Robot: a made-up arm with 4 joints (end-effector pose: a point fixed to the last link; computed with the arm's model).
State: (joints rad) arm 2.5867 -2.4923 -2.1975 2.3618
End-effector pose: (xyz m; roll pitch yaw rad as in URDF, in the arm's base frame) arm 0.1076 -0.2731 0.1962 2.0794 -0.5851 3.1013
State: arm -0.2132 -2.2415 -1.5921 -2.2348
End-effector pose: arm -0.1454 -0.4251 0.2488 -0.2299 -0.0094 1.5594
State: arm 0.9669 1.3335 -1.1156 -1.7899
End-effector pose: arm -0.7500 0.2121 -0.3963 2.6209 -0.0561 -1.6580
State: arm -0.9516 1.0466 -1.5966 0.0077
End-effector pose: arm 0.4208 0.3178 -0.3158 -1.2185 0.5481 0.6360
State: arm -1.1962 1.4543 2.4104 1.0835
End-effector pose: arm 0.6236 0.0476 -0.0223 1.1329 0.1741 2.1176
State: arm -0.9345 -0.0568 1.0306 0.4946
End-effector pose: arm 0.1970 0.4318 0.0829 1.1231 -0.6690 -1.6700
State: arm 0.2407 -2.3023 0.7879 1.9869
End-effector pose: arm 0.1112 -0.2683 0.1639 0.3677 0.3240 -1.9737
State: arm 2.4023 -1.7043 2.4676 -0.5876
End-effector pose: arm -0.0553 -0.2208 0.1979 0.2374 -0.8695 1.2826
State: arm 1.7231 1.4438 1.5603 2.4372
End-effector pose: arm -0.6374 -0.0693 0.1057 -1.4510 -0.1104 2.3035
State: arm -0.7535 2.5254 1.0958 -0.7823
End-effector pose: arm 0.5487 -0.1898 -0.2364 1.4212 -1.1369 2.8833
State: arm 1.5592 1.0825 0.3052 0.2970
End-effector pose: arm -0.6879 0.3222 0.0781 -0.8305 1.1371 0.2987
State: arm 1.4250 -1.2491 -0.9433 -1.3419
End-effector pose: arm 0.3103 0.0464 0.1421 2.0396 0.1518 1.6853
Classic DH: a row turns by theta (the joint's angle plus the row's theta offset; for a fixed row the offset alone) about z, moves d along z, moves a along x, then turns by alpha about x. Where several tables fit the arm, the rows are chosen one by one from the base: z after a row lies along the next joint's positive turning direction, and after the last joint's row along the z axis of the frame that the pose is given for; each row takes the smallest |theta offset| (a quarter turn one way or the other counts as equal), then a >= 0, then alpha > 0; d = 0 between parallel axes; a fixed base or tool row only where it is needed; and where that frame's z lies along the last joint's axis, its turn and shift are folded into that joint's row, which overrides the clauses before.
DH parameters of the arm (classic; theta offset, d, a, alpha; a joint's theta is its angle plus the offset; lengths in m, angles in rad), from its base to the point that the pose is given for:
base (fixed): 0 0.12 0 -1.5708
joint 1: 1.5708 -0.02 0.31 -1.5708
joint 2: -1.5708 0 0.39 -1.5708
joint 3: 1.5708 -0.04 0.1 -1.5708
joint 4: 0 -0.11 -0.07 -1.5708
tool (fixed): 0 0.11 0 0

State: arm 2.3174 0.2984 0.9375 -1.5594
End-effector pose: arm -0.3556 0.2865 0.1596 -2.4757 -0.6975 -2.7355
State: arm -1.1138 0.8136 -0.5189 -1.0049
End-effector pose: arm 0.5831 0.4813 -0.0772 -0.8120 -0.0768 -0.4468
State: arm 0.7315 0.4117 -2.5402 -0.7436
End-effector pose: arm -0.3244 0.3854 0.0036 0.6865 0.1813 3.0287
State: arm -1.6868 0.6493 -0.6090 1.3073
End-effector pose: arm 0.5967 0.3520 0.1060 -2.6001 -0.1340 2.3538
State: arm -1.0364 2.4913 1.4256 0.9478
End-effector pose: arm 0.5795 -0.3382 -0.1015 2.1984 0.0786 1.2668
